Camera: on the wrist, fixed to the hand. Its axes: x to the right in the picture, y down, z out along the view.
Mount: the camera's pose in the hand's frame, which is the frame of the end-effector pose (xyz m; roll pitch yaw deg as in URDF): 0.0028 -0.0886 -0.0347 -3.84 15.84 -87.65
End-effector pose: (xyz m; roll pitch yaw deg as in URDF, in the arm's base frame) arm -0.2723 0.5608 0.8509 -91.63 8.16 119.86
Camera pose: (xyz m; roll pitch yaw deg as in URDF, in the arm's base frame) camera -0.2521 0.5902 0.9391 -40.94 -72.40 65.58
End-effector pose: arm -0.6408 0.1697 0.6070 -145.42 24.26 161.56
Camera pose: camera -0.6908 0.1302 0.6777 -147.44 -43.32 -137.42
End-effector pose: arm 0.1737 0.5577 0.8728 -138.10 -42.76 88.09
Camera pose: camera 0.1291 0.5035 0.9371 116.44 -40.33 -136.29
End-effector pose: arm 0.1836 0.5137 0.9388 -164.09 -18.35 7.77
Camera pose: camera 0.1580 0.5866 0.9944 155.45 -30.77 106.35
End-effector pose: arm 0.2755 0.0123 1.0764 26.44 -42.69 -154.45
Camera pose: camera 0.2030 0.0484 1.0265 47.56 27.87 148.82
